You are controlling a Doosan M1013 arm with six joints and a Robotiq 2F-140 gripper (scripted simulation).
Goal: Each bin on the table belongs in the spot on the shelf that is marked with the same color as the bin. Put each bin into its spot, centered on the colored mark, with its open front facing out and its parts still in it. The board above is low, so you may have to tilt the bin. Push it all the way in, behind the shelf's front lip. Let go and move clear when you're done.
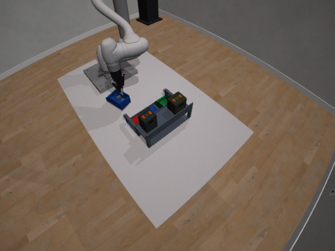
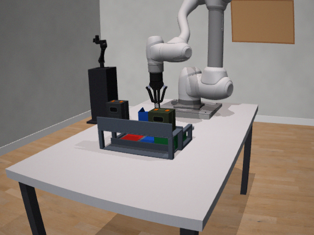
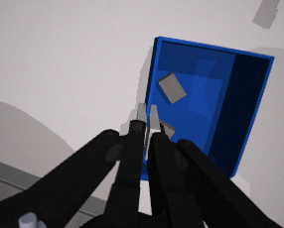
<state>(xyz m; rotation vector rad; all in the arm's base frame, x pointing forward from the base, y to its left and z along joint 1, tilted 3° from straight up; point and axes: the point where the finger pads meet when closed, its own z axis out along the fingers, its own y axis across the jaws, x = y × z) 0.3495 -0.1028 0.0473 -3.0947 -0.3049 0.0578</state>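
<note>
Right now my hand is 10 mm short of the blue bin, 50 mm to the left of it and 40 mm above it. Round my hand: green bin (310 mm ahead, 180 mm to the left, 50 mm below); then red mark (290 mm ahead, 40 mm to the right, 90 mm below); then blue mark (300 mm ahead, 70 mm to the left, 90 mm below).
</note>
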